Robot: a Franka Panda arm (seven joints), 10 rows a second.
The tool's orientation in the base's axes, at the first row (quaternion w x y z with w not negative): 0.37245, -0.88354, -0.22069, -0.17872
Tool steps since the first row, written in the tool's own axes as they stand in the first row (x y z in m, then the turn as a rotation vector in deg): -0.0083, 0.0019, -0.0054, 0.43, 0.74, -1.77; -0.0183, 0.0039, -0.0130, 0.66, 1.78, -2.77; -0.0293, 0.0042, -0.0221, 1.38, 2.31, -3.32; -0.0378, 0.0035, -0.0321, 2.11, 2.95, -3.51; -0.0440, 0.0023, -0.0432, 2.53, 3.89, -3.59; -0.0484, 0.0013, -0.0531, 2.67, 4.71, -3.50; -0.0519, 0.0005, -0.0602, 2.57, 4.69, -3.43; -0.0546, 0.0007, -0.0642, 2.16, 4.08, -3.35; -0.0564, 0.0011, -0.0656, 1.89, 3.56, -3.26; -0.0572, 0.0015, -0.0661, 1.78, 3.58, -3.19
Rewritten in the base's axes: -0.0068, -0.0073, -0.0015, 0.48, -1.66, 0.94; -0.0153, -0.0167, -0.0025, 1.07, -2.98, 1.11; -0.0257, -0.0264, -0.0019, 1.86, -3.54, 1.51; -0.0347, -0.0356, 0.0010, 2.78, -3.89, 1.62; -0.0422, -0.0446, 0.0060, 3.61, -4.43, 1.33; -0.0480, -0.0524, 0.0110, 4.17, -4.84, 0.86; -0.0524, -0.0580, 0.0144, 4.09, -4.80, 0.78; -0.0551, -0.0618, 0.0157, 3.44, -4.46, 0.88; -0.0567, -0.0635, 0.0155, 2.95, -4.14, 0.99; -0.0572, -0.0643, 0.0152, 2.88, -4.13, 0.88
